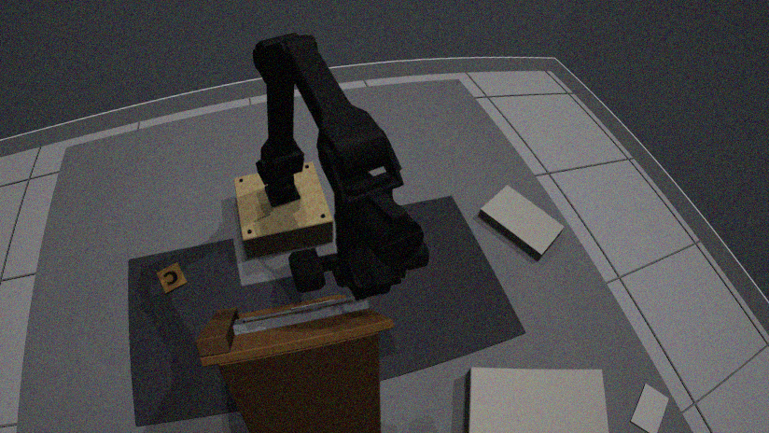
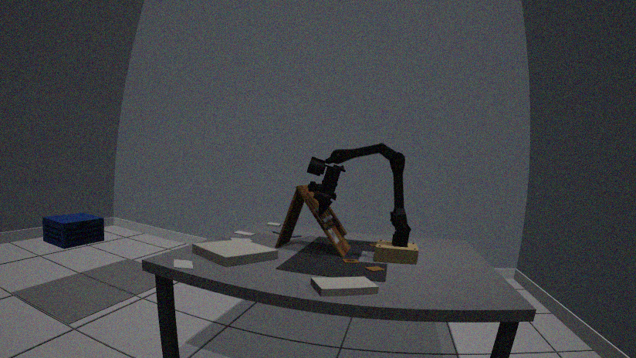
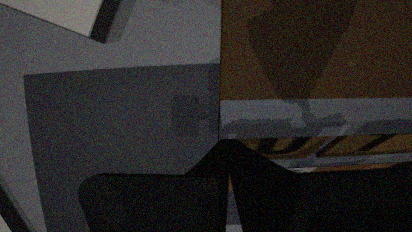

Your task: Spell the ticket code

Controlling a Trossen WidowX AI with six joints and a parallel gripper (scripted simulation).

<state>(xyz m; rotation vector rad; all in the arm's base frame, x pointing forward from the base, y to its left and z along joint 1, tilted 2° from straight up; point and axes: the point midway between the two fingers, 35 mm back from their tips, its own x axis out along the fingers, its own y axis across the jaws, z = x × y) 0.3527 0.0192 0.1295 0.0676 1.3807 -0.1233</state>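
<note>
My gripper tip is now 80 mm above the white ticket, 60 mm past it and 50 mm to the left of it. Also, from my gripper tip: pale slab (470 mm to the left, 160 mm below, 120 mm behind); letter tile (30 mm to the right).
</note>
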